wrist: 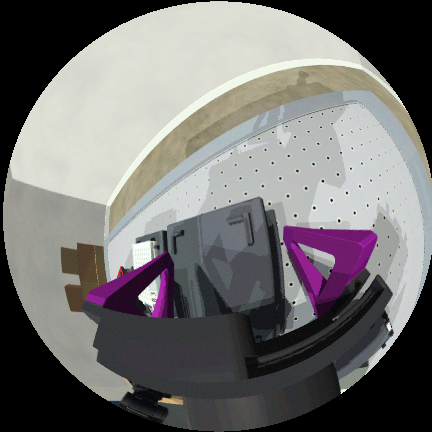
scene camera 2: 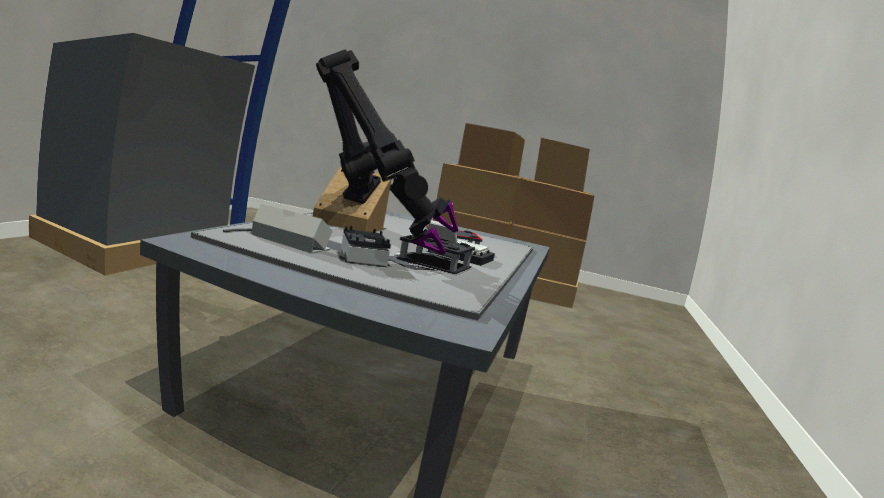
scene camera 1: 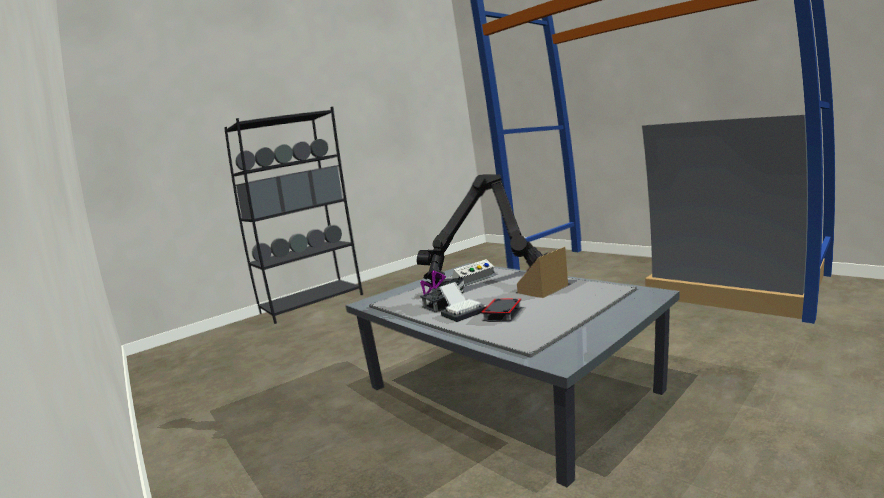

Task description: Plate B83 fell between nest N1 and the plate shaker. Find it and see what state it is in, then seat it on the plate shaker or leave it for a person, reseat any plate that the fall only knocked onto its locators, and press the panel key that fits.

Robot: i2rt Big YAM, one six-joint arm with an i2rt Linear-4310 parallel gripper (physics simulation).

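Frame: origin at the arm's base, x ahead, y up, z right, level; millimetres.
Seen in the pictures: gripper, fingertip midpoint: point(wrist: 227, 246) point(scene camera 2: 450, 242) point(scene camera 1: 429, 292); arm's base at its link origin: point(scene camera 2: 362, 189) point(scene camera 1: 539, 264).
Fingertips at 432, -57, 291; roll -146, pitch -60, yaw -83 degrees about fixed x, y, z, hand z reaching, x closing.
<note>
Offsets run from my fingertips to a thing's top centre, as dx, dy, dz. "pt": to the spot under its first point.
My gripper point(scene camera 1: 433, 285) point(scene camera 2: 449, 241) point(wrist: 227, 246) is open and empty, low over a raised dark platform @[-43, -6, -33] point(scene camera 1: 435, 302) point(scene camera 2: 426, 261) point(wrist: 220, 265) with L-shaped corner locators. In the wrist view its fingers show on either side of the platform. A white plate point(scene camera 1: 452, 291) point(scene camera 2: 445, 233) stands tilted between this platform and a low black nest @[-28, -36, -213] point(scene camera 1: 458, 316) that bears a white plate @[-28, -30, -213] point(scene camera 1: 465, 306). No label is readable. In the wrist view a white welled surface @[pt +15, -30, -190] point(wrist: 144, 251) shows beside the left finger; which plate it is, I cannot tell. The key panel @[-385, +15, +163] point(scene camera 1: 474, 270) shows green, yellow and blue keys.
A red-rimmed dark tray @[-114, -23, -369] point(scene camera 1: 502, 306) on short legs stands beside the black nest. A pale box with a black clamp-like top @[pt -143, -29, +176] point(scene camera 2: 365, 248) stands near the platform, with the panel's grey housing @[pt -360, -25, +203] point(scene camera 2: 289, 228) beyond. The arm's wooden mount point(scene camera 1: 545, 274) is at the back.
</note>
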